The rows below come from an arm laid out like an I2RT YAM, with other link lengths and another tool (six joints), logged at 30 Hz.
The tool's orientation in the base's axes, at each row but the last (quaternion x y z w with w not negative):
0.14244 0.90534 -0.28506 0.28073
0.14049 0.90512 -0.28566 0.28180
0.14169 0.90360 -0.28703 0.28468
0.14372 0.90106 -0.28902 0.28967
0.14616 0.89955 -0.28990 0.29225
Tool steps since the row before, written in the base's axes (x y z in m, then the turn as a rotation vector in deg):
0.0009 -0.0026 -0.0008 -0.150 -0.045 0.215
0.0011 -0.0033 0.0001 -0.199 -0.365 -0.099
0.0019 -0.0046 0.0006 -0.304 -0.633 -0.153
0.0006 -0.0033 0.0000 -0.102 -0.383 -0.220
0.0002 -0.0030 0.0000 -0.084 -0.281 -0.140
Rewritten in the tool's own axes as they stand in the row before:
-0.0005 -0.0013 0.0025 -0.011 -0.192 -0.183
-0.0012 -0.0022 0.0024 0.184 -0.330 0.199
-0.0023 -0.0031 0.0032 0.275 -0.564 0.351
-0.0008 -0.0024 0.0023 0.179 -0.250 0.333
-0.0004 -0.0023 0.0019 0.125 -0.197 0.226

